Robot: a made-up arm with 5 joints. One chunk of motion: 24 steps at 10 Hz.
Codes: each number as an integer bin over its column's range. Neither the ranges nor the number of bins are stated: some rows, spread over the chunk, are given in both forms.
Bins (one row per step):
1: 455 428 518 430 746
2: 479 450 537 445 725
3: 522 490 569 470 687
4: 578 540 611 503 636
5: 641 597 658 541 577
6: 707 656 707 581 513
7: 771 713 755 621 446
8: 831 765 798 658 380
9: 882 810 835 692 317
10: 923 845 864 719 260
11: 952 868 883 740 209
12: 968 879 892 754 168
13: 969 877 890 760 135
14: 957 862 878 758 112
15: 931 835 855 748 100
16: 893 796 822 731 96
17: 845 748 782 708 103
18: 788 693 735 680 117
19: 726 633 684 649 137
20: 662 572 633 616 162
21: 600 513 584 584 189
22: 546 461 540 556 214
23: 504 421 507 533 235
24: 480 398 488 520 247
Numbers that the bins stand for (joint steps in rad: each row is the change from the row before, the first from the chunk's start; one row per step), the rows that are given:
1: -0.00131 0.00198 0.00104 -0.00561 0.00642
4: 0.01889 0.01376 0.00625 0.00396 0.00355
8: 0.06042 0.03741 0.01673 0.02428 -0.00311
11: 0.08028 0.04823 0.02150 0.03504 -0.00756
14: 0.08111 0.04760 0.02122 0.03740 -0.01009
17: 0.06272 0.03562 0.01584 0.03084 -0.01032
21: 0.02250 0.01092 0.00474 0.01458 -0.00808
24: 0.00280 -0.00117 -0.00064 0.00619 -0.00657
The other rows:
2: 0.00263 0.00430 0.00210 -0.00365 0.00587
3: 0.00969 0.00850 0.00390 -0.00037 0.00488
5: 0.02923 0.01975 0.00888 0.00894 0.00202
6: 0.04006 0.02595 0.01163 0.01419 0.00035
7: 0.05057 0.03194 0.01432 0.01943 -0.00139
9: 0.06879 0.04214 0.01881 0.02874 -0.00475
10: 0.07552 0.04581 0.02043 0.03228 -0.00623
12: 0.08291 0.04939 0.02200 0.03687 -0.00863
13: 0.08308 0.04918 0.02189 0.03766 -0.00949
15: 0.07684 0.04476 0.01993 0.03609 -0.01040
16: 0.07060 0.04066 0.01808 0.03386 -0.01050
18: 0.05336 0.02984 0.01320 0.02717 -0.00995
19: 0.04318 0.02353 0.01034 0.02310 -0.00943
20: 0.03268 0.01712 0.00748 0.01878 -0.00878
22: 0.01363 0.00545 0.00227 0.01091 -0.00743
23: 0.00674 0.00125 0.00042 0.00789 -0.00688

